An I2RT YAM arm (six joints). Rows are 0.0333 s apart.
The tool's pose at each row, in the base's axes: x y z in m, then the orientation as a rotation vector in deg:
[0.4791, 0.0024, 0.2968, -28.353, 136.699, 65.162]
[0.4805, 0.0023, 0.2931, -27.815, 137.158, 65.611]
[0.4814, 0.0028, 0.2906, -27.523, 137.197, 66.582]
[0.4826, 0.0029, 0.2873, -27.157, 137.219, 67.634]
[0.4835, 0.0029, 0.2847, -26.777, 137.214, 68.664]
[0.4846, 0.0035, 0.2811, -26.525, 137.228, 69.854]
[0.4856, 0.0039, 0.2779, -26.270, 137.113, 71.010]
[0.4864, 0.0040, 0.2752, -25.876, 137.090, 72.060]
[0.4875, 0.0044, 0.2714, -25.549, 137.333, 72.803]
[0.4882, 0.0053, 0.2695, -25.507, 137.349, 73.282]
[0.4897, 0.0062, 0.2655, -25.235, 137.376, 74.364]
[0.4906, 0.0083, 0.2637, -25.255, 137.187, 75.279]
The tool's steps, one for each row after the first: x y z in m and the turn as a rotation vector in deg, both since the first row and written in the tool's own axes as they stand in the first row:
[0.0008, -0.0031, 0.0023, -0.134, 0.227, 0.646]
[0.0014, -0.0048, 0.0043, -0.742, 0.317, 1.130]
[0.0021, -0.0074, 0.0066, -1.394, 0.381, 1.675]
[0.0027, -0.0095, 0.0082, -2.032, 0.420, 2.211]
[0.0037, -0.0120, 0.0110, -2.799, 0.567, 2.734]
[0.0045, -0.0143, 0.0133, -3.562, 0.608, 3.194]
[0.0053, -0.0163, 0.0151, -4.211, 0.649, 3.739]
[0.0063, -0.0190, 0.0178, -4.615, 0.874, 4.264]
[0.0067, -0.0200, 0.0198, -4.930, 0.977, 4.447]
[0.0074, -0.0228, 0.0231, -5.611, 1.130, 4.958]
[0.0074, -0.0231, 0.0260, -6.269, 1.195, 5.160]

